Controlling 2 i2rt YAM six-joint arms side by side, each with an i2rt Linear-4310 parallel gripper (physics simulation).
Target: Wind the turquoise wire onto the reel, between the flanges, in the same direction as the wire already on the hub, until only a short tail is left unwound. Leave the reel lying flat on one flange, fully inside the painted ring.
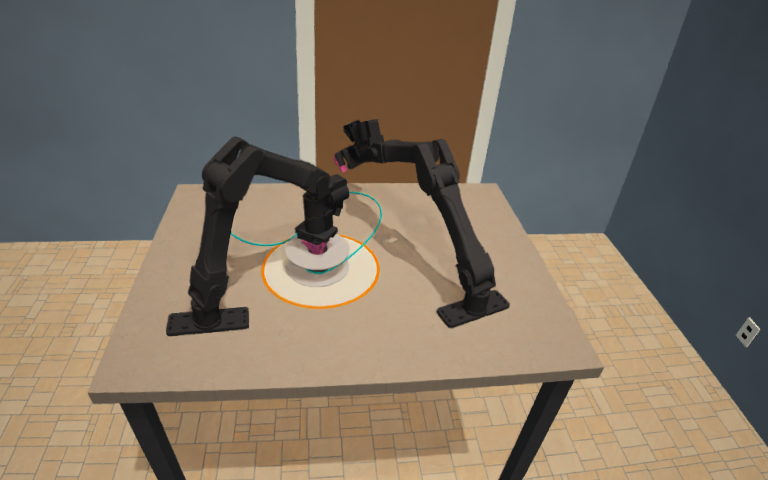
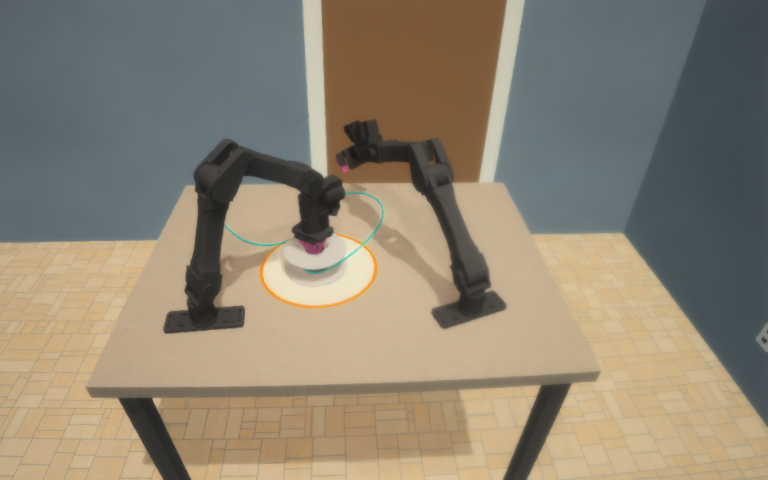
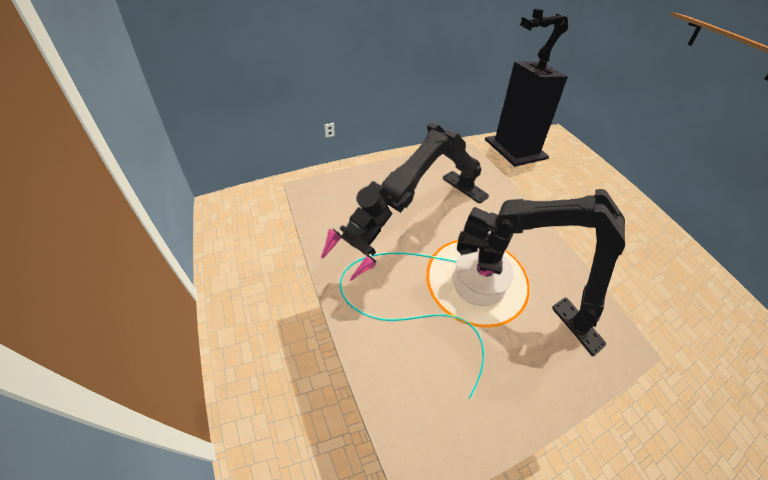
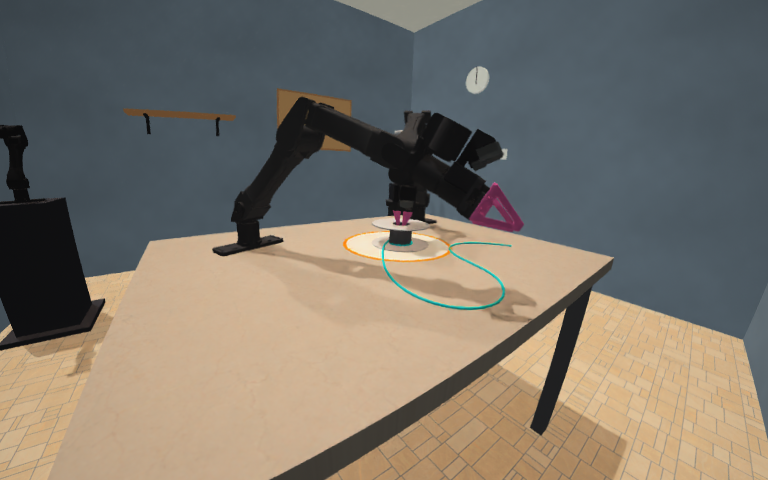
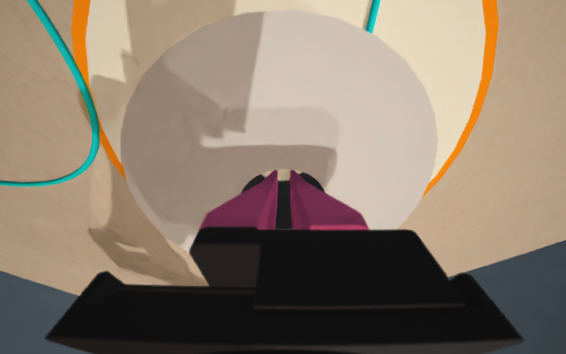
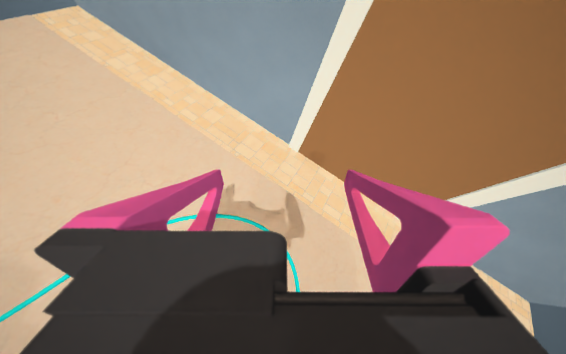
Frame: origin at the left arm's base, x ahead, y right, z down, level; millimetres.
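Seen in the pictures: left gripper, fingertip midpoint: (image 1: 318,257) (image 2: 315,257) (image 3: 482,274) (image 4: 400,233) (image 5: 283,177); right gripper, fingertip midpoint: (image 1: 346,155) (image 2: 348,155) (image 3: 335,269) (image 4: 517,228) (image 6: 283,176); left arm's base at its link origin: (image 1: 208,322) (image 2: 205,320) (image 3: 578,326); right arm's base at its link origin: (image 1: 473,309) (image 2: 469,310) (image 3: 465,187) (image 4: 249,246).
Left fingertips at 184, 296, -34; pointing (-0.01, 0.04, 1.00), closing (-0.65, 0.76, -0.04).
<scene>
Offsets run from my left fingertips to a thing's middle, as dx, dy, dz. "spot": to the spot under its first point. Level surfaces: height alone.
The white reel @(+1, -2, +2) (image 1: 325,262) (image 2: 320,261) (image 3: 481,289) (image 5: 350,85) lies flat inside the orange painted ring (image 1: 321,307) (image 3: 487,326) (image 5: 491,50). Its dark hub @(spot: +25, +23, +8) (image 4: 400,238) shows between the flanges. The turquoise wire (image 1: 381,215) (image 3: 390,319) (image 4: 464,308) runs from the hub in a wide S-curve over the table to a loose end. My left gripper (image 4: 402,221) (image 5: 283,177) points down, shut and empty, its tips at the hole in the top flange; the exact tip depth is hidden. My right gripper (image 3: 337,268) (image 6: 283,176) is open and empty, high above the wire's loop.
The table @(dz +34) (image 1: 362,356) (image 3: 419,396) carries both arm bases. My right arm (image 3: 416,169) reaches from its base over the far part of the table. A black pedestal (image 3: 526,113) (image 4: 45,266) with another small arm stands beyond the table. A brown door (image 1: 402,84) is behind.
</scene>
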